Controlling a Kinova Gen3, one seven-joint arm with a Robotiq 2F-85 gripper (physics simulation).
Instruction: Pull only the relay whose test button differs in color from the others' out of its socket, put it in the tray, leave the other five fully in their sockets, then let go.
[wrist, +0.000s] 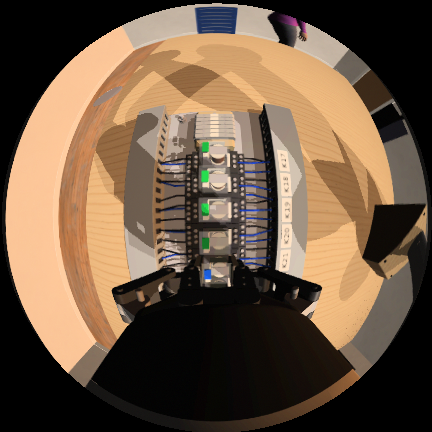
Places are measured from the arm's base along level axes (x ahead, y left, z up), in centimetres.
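Pixels of known places: gripper, between the fingertips: (215, 263).
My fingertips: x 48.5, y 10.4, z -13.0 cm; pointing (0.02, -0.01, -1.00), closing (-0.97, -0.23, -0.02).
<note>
Behind a point stands the place of what it marks.
The relay with the blue test button (216, 276) {z -13.2, x 48.0, y 12.1 cm} is fifth from the top of the row, roughly level with the K21 label. My gripper (215, 263) {z -12.9, x 48.5, y 10.4 cm} is shut on it, one finger on each side of its clear housing. It appears in line with its socket; whether it is fully down cannot be told. Relays with green buttons stand above it in their sockets: the top one (216, 154) {z -9.8, x 50.8, y -0.3 cm}, the second (216, 181) {z -9.8, x 50.2, y 2.2 cm}, the third (216, 209) {z -9.8, x 49.7, y 4.6 cm} and the fourth (216, 242) {z -9.8, x 49.0, y 7.4 cm}. The sixth relay is hidden by the gripper. No tray can be made out.
Grey slotted wire ducts run along the left (141, 200) {z -12.3, x 58.3, y 5.4 cm} and right (295, 200) {z -12.3, x 41.1, y 1.4 cm} of the relay row, with blue and black wires between. A pale terminal block (215, 126) {z -11.9, x 52.0, y -4.8 cm} stands above the row. A dark-faced box (392, 232) {z -8.1, x 12.5, y -0.2 cm} is at the far right. A person (286, 27) shows at the top.
</note>
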